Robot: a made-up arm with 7 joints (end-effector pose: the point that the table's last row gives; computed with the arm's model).
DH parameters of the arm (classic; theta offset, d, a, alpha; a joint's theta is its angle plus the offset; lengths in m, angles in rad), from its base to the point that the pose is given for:
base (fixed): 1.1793 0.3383 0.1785 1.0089
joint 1: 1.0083 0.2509 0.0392 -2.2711
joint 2: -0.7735 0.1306 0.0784 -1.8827
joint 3: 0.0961 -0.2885 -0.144 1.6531
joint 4: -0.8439 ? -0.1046 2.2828
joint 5: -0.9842 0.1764 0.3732 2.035
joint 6: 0.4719 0 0.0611 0
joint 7: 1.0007 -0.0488 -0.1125 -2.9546
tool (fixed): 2.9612 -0.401 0 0
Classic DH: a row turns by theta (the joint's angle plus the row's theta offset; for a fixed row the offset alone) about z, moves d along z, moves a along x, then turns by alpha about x.
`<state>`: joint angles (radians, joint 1 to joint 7).
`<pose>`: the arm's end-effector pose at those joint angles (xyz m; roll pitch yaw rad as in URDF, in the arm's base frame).
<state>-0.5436 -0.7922 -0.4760 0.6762 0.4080 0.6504 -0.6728</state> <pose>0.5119 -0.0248 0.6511 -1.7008 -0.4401 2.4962</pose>
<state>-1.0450 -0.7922 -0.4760 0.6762 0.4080 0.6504 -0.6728</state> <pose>0.5126 -0.0203 0.6528 -1.2980 -0.2500 2.0865</pose>
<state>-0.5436 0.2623 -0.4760 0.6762 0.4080 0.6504 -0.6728</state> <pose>0.5221 0.2339 0.6598 -0.8309 0.1333 2.6206</pose>
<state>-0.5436 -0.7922 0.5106 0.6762 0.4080 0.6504 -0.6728</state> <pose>0.4384 0.1142 0.3347 -1.4898 -1.3778 2.6130</pose>
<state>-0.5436 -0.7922 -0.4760 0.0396 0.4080 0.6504 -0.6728</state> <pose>0.4327 -0.2176 0.7493 -2.4147 -0.5025 2.8591</pose>
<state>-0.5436 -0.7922 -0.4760 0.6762 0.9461 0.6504 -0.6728</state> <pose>0.2996 -0.1623 0.7849 -2.1693 -0.1849 2.4763</pose>
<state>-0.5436 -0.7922 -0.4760 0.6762 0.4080 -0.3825 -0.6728</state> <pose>0.4483 0.0178 0.5756 -1.6564 0.5897 2.5716</pose>
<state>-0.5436 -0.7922 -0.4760 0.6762 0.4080 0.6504 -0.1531</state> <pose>0.5624 -0.0609 0.6821 -1.6925 -0.9587 2.4572</pose>
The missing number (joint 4, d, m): -0.0553
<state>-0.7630 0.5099 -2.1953 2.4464 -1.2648 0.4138 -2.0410</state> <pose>0.1697 0.0129 1.3530 2.4599 1.1247 -2.1332</pose>
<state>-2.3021 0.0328 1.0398 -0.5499 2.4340 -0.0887 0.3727</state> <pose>0.2942 0.9582 0.6666 2.9194 0.6348 0.2032</pose>
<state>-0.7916 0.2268 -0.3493 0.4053 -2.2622 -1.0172 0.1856</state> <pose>-0.1633 -0.3152 0.3100 1.5473 -0.2556 1.4987</pose>
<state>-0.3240 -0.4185 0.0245 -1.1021 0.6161 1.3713 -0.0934</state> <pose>0.5169 -0.5316 0.3552 2.2971 0.2596 -1.6784</pose>
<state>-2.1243 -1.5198 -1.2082 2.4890 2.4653 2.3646 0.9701</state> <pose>0.2401 0.2906 0.5041 -0.7049 -0.9408 0.3377</pose>
